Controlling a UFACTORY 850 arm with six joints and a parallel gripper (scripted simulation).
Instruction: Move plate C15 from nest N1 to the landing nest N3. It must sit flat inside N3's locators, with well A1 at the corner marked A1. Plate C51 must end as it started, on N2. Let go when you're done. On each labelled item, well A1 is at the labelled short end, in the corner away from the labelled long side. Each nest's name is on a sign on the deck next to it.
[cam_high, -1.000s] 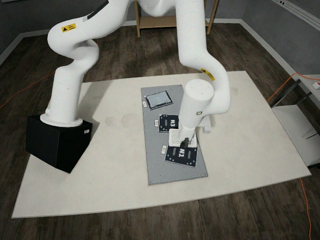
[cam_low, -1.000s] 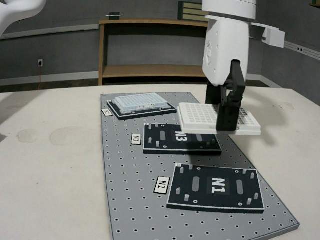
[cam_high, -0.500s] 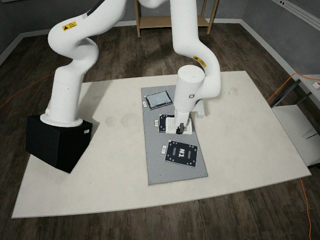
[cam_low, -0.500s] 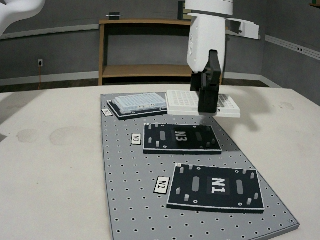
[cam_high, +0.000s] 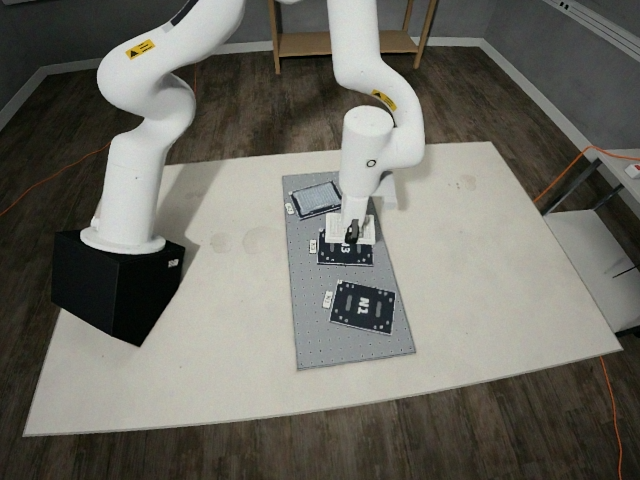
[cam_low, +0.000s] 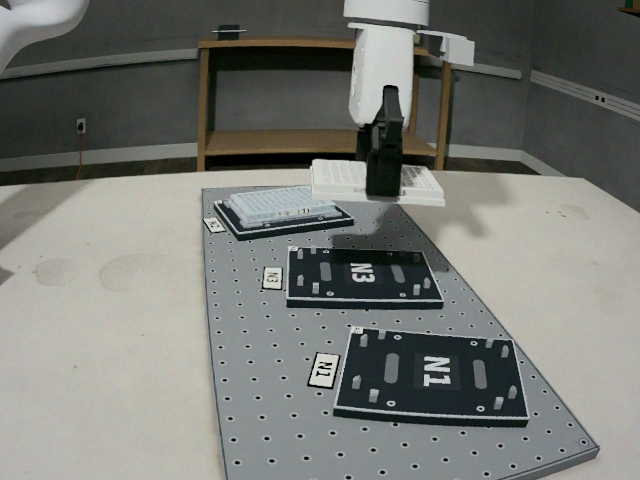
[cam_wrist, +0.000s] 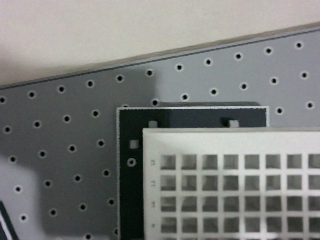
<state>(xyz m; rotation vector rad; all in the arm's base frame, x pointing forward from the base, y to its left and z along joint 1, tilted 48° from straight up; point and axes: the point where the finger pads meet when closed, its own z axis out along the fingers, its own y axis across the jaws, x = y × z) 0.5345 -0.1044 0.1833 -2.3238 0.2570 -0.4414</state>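
My gripper is now 1 cm to the right of the nest N3 and 13 cm above it. Round my hand: white well plate C15: 1 cm below; clear plate C51: 8 cm behind, 20 cm to the left, 11 cm below; nest N1: 3 cm ahead, 18 cm to the right, 13 cm below.
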